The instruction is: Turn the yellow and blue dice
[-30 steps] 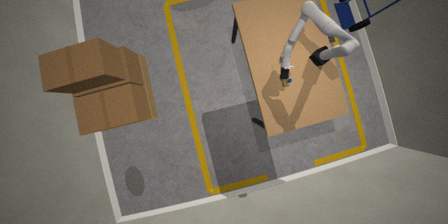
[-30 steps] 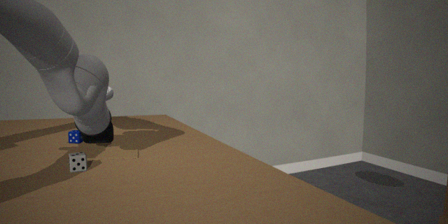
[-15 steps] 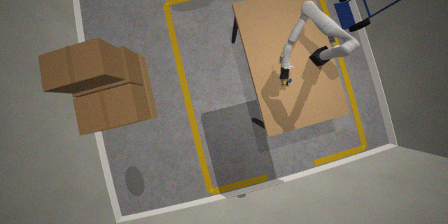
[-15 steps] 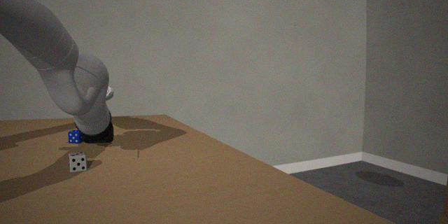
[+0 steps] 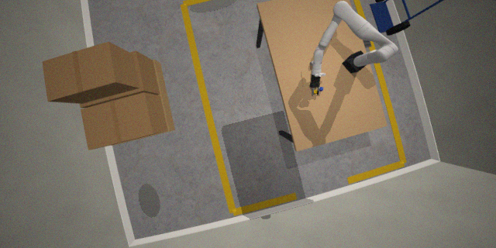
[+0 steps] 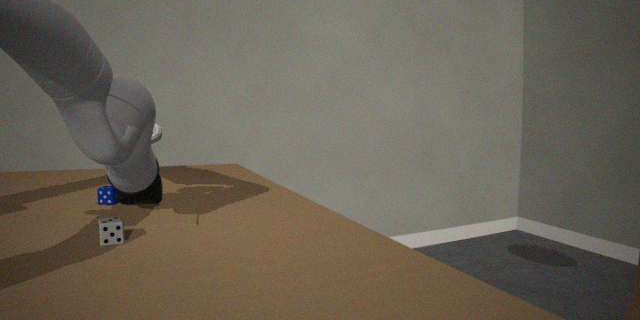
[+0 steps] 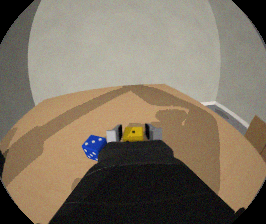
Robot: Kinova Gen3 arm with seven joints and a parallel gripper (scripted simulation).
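Right now the yellow die is 10 mm to the right of my hand and 10 mm below it. The rest, counted from my hand: white die: 280 mm to the right, 30 mm behind, 10 mm below; tan mat: 140 mm to the right, 20 mm below, 20 mm ahead; blue die: 60 mm behind, 30 mm to the right, 10 mm below.
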